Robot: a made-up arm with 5 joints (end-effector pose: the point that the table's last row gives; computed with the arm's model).
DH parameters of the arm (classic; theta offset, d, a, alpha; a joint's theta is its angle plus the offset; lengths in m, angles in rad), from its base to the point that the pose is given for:
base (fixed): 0 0 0.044 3.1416
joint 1: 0 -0.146 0.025 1.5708
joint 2: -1.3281 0 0.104 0
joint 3: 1.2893 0 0.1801 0
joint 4: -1.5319 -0.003 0 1.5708
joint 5: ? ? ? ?
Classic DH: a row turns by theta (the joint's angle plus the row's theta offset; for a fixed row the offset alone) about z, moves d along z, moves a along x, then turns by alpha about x.
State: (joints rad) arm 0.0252 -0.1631 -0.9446 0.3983 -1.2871
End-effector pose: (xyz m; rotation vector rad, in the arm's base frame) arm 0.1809 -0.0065 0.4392 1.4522 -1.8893 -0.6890
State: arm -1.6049 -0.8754 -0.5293 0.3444 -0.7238
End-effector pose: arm 0.0468 0.0055 0.4425 2.4688 -0.9921 0.2807
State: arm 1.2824 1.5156 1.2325 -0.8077 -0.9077
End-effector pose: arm 0.0268 0.0475 0.0148 0.0745 0.4528 -2.2081
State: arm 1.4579 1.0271 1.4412 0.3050 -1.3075
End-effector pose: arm 0.0356 0.0478 0.0451 0.0833 1.6375 -2.3579
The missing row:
joint 5: -0.0487 -0.039 0 0
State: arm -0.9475 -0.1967 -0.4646 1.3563 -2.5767
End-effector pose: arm 0.1617 0.1586 0.3410 0.9581 0.2099 -1.5586
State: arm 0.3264 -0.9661 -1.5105 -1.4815 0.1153
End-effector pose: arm -0.1620 0.0666 0.3011 0.1477 0.7419 -0.2473
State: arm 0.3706 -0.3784 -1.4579 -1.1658 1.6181
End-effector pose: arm -0.0332 0.0268 0.4263 1.4788 1.0134 0.8792
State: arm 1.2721 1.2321 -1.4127 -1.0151 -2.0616
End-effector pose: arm 0.1349 -0.3054 0.2315 -1.2384 2.7798 0.5735
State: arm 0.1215 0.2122 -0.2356 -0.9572 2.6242
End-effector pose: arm 0.3138 -0.0360 0.2830 -2.7618 -0.6243 0.8105
